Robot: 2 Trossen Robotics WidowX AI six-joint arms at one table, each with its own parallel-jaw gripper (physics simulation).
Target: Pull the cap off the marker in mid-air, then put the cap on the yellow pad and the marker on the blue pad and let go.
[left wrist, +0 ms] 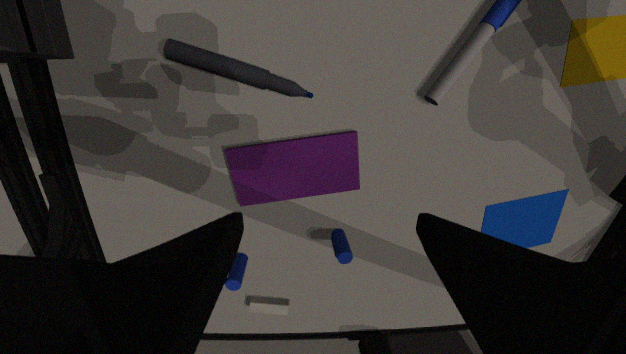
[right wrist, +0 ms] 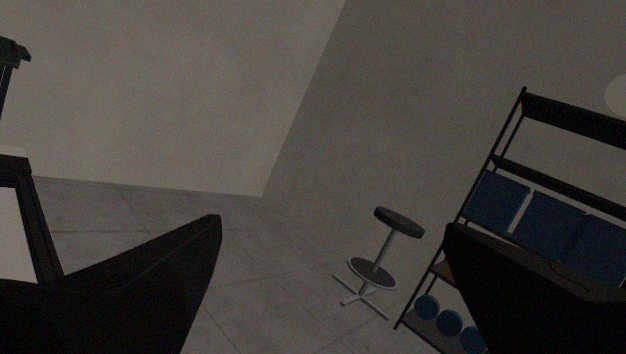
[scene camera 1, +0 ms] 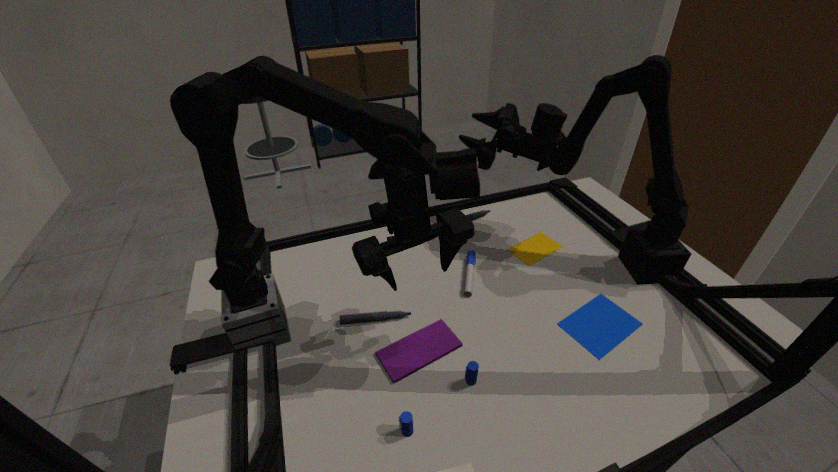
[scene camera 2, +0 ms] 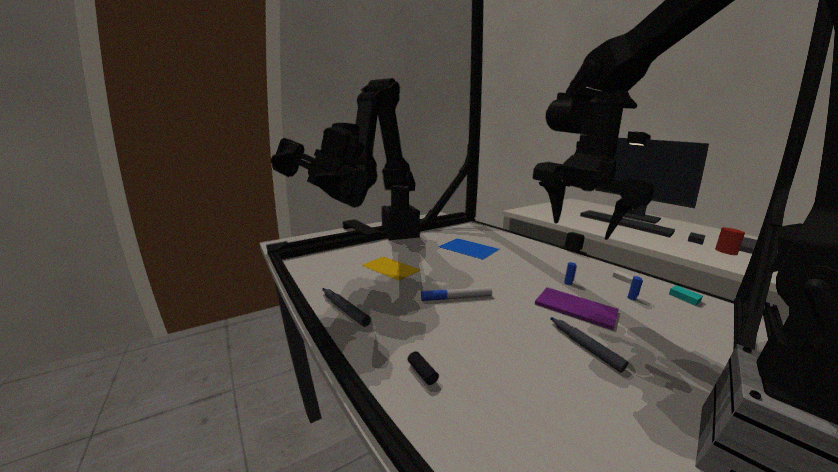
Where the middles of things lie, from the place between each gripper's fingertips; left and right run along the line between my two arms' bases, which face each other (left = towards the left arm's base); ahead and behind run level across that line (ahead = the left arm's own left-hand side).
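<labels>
From my left hand, the blue pad (scene camera 1: 600, 325) is 360 mm to the right, 50 mm behind and 160 mm below, and the yellow pad (scene camera 1: 535, 248) is 340 mm to the right, 210 mm ahead and, again, 160 mm below.
Taking it from my right hand instead, the yellow pad is 140 mm to the right, 210 mm behind and 250 mm below, whereas the blue pad is 160 mm to the right, 470 mm behind and also 250 mm below. Going by its middle, the yellow pad is nearer to my right hand than to my left hand.
</labels>
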